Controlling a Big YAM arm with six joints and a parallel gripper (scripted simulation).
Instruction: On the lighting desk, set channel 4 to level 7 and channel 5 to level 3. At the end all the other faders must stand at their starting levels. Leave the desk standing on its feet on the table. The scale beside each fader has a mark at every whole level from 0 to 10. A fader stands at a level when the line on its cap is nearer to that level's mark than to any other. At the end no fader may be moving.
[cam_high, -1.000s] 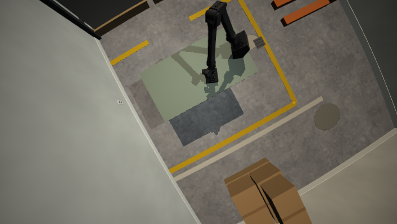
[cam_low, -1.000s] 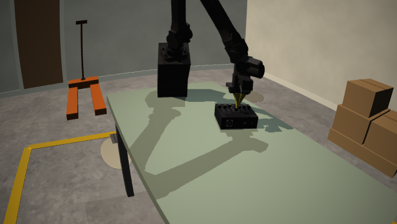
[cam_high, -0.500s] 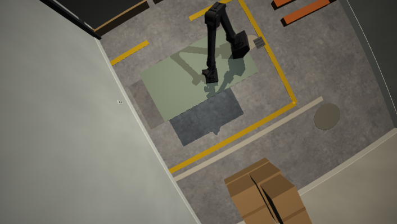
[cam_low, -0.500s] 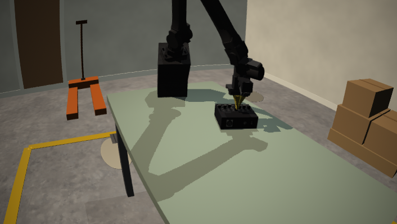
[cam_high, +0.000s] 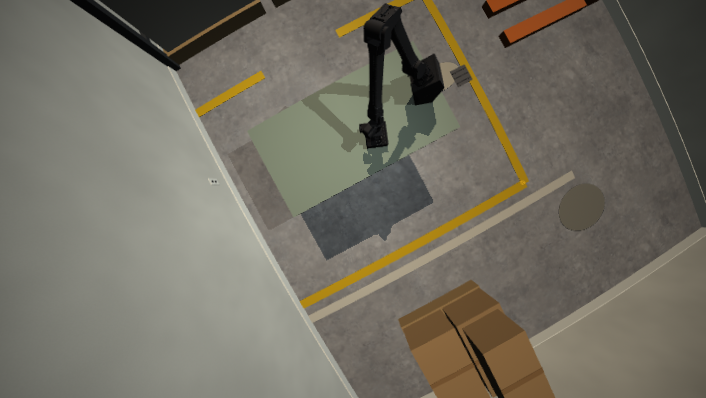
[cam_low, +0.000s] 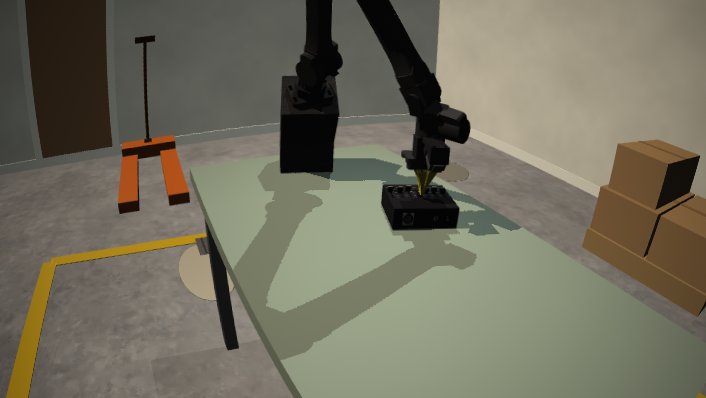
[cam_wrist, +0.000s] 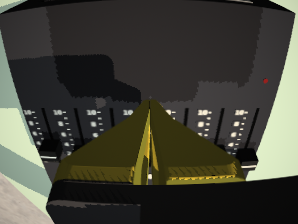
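Right now my hand is 1 cm past the channel 4 fader cap, 1 cm to the right of it and 1 cm above it. Round my hand: master fader cap: 7 cm behind, 4 cm to the right, 1 cm below; channel 6 fader cap: 5 cm behind, 2 cm to the right, 1 cm below; channel 5 fader cap: 5 cm behind, 1 cm below.
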